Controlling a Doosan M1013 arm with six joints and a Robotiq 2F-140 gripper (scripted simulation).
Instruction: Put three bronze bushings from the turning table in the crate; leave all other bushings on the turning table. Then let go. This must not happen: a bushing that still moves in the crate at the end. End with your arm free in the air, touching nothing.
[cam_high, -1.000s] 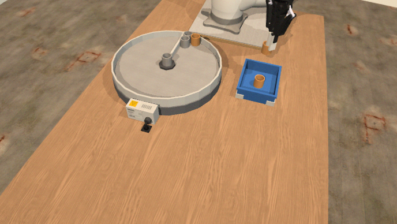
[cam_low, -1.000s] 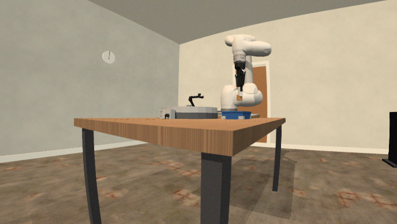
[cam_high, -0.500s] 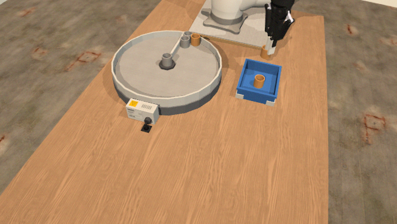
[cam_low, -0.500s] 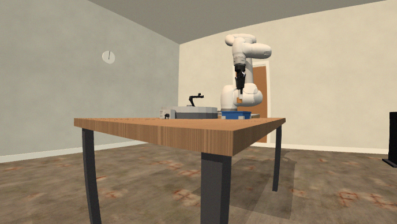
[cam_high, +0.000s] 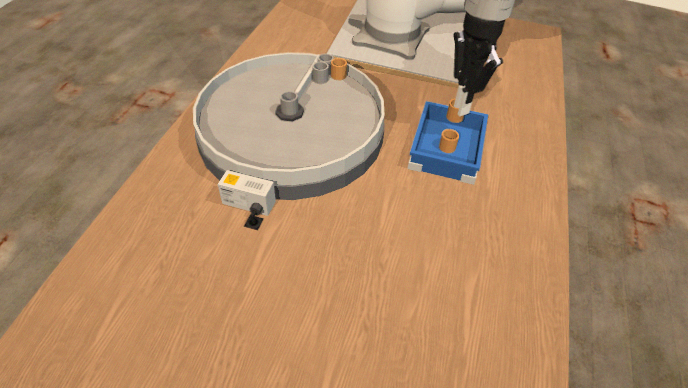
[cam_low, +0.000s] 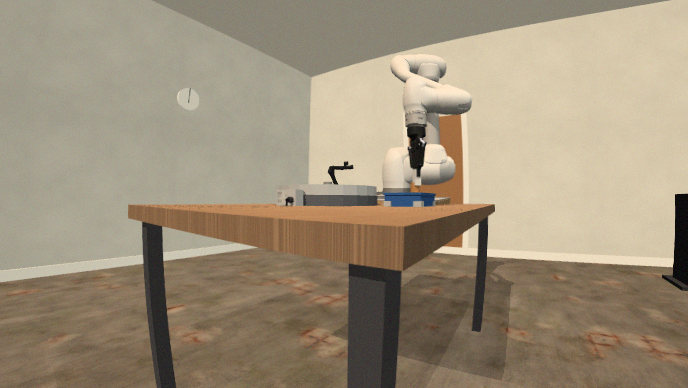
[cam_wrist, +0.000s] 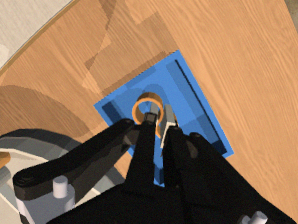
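Right now the crate is 4 cm ahead of my hand, 1 cm to the right of it and 9 cm below it. From my hand the other things lie so: round grey turning table: 13 cm ahead, 36 cm to the right, 6 cm below.
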